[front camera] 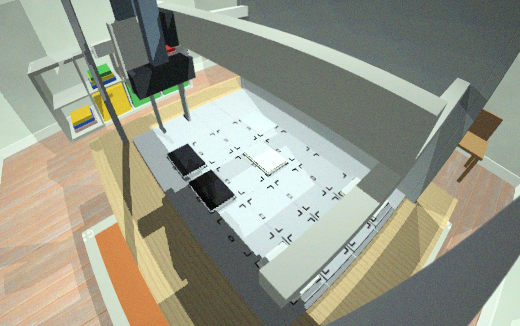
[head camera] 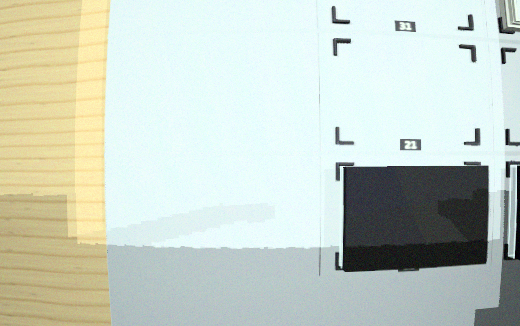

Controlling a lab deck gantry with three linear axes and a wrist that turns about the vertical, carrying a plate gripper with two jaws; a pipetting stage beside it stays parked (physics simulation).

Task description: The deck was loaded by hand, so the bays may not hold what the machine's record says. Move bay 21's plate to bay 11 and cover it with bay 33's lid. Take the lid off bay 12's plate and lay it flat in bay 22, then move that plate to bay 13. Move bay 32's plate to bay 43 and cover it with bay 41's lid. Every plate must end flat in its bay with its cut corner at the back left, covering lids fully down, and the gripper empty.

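Places are measured from the robot's base along level axes (x back, y right, z up), in centimetres.
Pixels of known places: gripper, fingertip midpoint: point(front camera: 175, 124); robot's base, origin of the base link: point(front camera: 167, 157) point(head camera: 338, 265).
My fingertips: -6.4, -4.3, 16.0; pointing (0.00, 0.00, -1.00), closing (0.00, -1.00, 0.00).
Observation:
Ahead of a thing's pixels: the offset from my fingertips to its top centre, as dx, dy, dz.
My gripper point(front camera: 176, 125) is open, with nothing between its jaws. It is raised near the deck's far left end, left of the bays in the front view; it does not show in the head view. A black-covered plate @(+0.0, +0.0, -14.4) point(front camera: 186, 160) point(head camera: 415, 215) sits in bay 11, its pale rim showing at the left; it looks flat. A second black-covered plate point(front camera: 212, 189) point(head camera: 512, 215) is in bay 12, cut off at the head view's right edge. A pale plate @(-16.4, -21.4, -14.6) point(front camera: 267, 158) point(head camera: 512, 15) sits in bay 32. Bay 21 holds nothing. The cut corners cannot be made out.
A grey beam point(front camera: 320, 240) crosses over the deck's near right end, with pale edges of objects showing beside it. A tall grey rail point(front camera: 310, 70) runs behind the deck. A thin dark post point(front camera: 107, 102) stands at the left. A shelf with coloured boxes stands beyond the table.

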